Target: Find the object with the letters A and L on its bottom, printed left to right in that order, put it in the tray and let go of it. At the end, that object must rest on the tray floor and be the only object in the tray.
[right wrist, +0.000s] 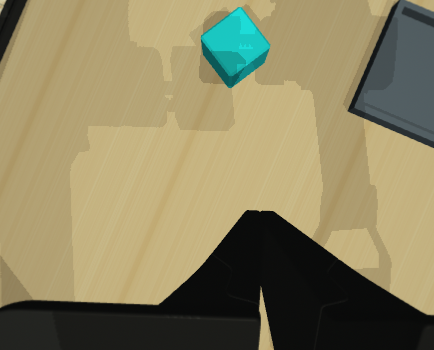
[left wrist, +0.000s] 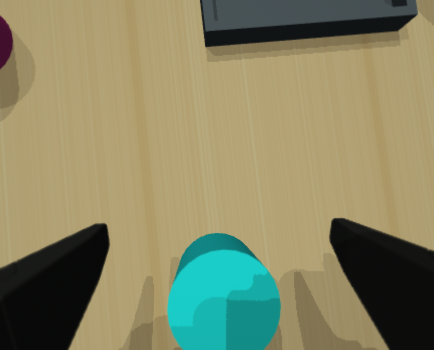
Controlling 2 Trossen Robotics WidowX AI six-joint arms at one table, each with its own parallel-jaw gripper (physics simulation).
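Frame: origin at the left arm's base, x ahead, y left, z up, level; centimetres.
Seen in the pictures: left gripper, fingertip midpoint: (left wrist: 221, 231); right gripper, fingertip midpoint: (right wrist: 258, 224).
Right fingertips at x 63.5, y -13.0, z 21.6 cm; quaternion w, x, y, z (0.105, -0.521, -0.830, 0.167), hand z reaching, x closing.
Observation:
A point is followed by its place in that frame.
A cyan cylinder (left wrist: 225, 295) @[x 25.1, y 5.3, z 2.7 cm] stands upright at the bottom middle of the left wrist view. My left gripper (left wrist: 221, 231) @[x 27.9, y 5.4, z 3.8 cm] is open, one finger on each side of the cylinder, with nothing held. A cyan block (right wrist: 235, 42) @[x 51.8, y -19.0, z 1.7 cm] with a square top sits on the table at the top of the right wrist view. My right gripper (right wrist: 258, 224) @[x 63.5, y -13.0, z 21.6 cm] is shut and empty, apart from the block. The dark grey tray (left wrist: 300, 31) @[x 39.5, y -0.5, z -1.8 cm] (right wrist: 382, 124) @[x 50.9, y -3.2, z -2.2 cm] shows in part in both views; the part of its floor in view holds no object. No letters show; the undersides are hidden.
Part of a dark magenta object (left wrist: 4, 42) @[x 39.0, y 17.7, z -2.0 cm] shows at the left edge of the left wrist view, left of the tray. A dark edge (right wrist: 11, 30) @[x 59.4, y -40.1, z -2.8 cm] crosses the top left corner of the right wrist view. Shadows of the arms fall on the wooden table.

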